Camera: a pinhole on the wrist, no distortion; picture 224 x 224 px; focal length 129.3 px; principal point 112.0 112.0 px. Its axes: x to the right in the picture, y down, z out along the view. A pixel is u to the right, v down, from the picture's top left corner.
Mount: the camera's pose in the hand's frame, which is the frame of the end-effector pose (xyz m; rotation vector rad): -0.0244 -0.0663 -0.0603 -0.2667 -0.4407 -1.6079
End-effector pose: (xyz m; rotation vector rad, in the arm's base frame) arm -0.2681 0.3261 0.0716 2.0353 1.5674 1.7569
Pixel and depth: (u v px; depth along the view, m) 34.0 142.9 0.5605
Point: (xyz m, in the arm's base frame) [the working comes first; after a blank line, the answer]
In the camera's frame: -0.3381 0.1339 0.5605

0.2610 0.3232 0.3011
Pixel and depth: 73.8 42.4 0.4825
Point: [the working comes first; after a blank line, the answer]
In the camera's frame: -0.1425 -0.2597 0.4825

0.1690 0.1292 -0.0904
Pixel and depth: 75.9 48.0 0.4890
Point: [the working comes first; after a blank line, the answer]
In the camera's frame: -0.1365 -0.2420 0.4890

0.1724 0.1477 -0.0843
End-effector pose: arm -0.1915 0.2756 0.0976 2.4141 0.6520 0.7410
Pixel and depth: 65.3 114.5 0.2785
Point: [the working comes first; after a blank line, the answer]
In the camera's frame: -0.1006 0.0054 0.2785

-0.0854 0.0975 0.0678
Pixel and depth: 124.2 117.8 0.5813
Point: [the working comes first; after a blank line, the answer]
In the camera's frame: 0.0548 0.0261 0.5813

0.1064 -0.0230 -0.1871
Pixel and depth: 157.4 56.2 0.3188
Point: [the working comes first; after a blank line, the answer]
In the camera's frame: 0.1119 -0.1376 0.3188

-0.1865 0.0907 -0.1709
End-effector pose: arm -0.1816 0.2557 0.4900 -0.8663 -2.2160 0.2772
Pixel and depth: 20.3 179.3 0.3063
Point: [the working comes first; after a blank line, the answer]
In the camera's frame: -0.2172 0.1594 0.3063

-0.2154 0.5384 0.3493
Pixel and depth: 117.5 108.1 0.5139
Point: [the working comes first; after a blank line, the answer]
In the camera's frame: 0.0219 -0.0155 0.5139

-0.3530 0.3253 0.0915
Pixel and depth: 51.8 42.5 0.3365
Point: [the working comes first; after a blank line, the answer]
In the camera's frame: -0.1567 -0.1809 0.3365

-0.0619 0.2908 0.1607
